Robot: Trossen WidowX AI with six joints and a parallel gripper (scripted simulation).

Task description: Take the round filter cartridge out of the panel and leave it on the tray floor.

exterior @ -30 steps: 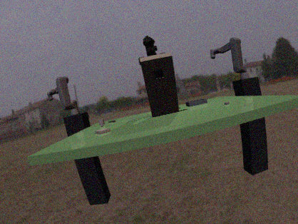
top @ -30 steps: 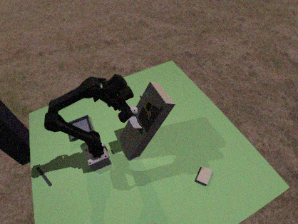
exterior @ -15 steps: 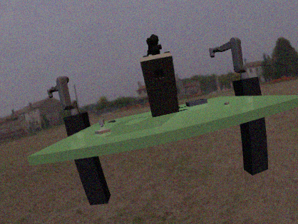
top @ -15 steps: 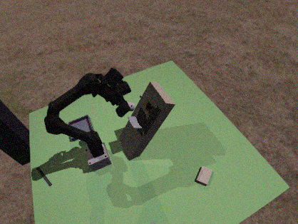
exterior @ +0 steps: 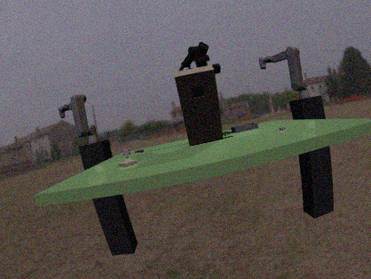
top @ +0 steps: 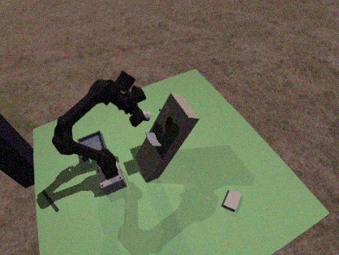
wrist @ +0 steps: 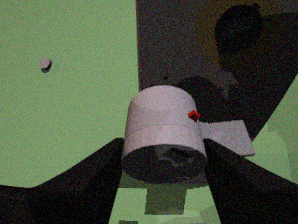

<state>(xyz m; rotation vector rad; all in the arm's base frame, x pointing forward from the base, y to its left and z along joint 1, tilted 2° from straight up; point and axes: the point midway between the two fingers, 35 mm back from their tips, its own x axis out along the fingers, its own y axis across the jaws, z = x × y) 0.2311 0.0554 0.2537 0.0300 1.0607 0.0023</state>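
Right now my gripper tip is 31 cm past the grey framed box, 22 cm to the right of it and 30 cm above it. Round my gripper tip: small tan block (23 cm ahead, 44 cm to the right, 30 cm below); then round filter cartridge (right at my gripper tip).
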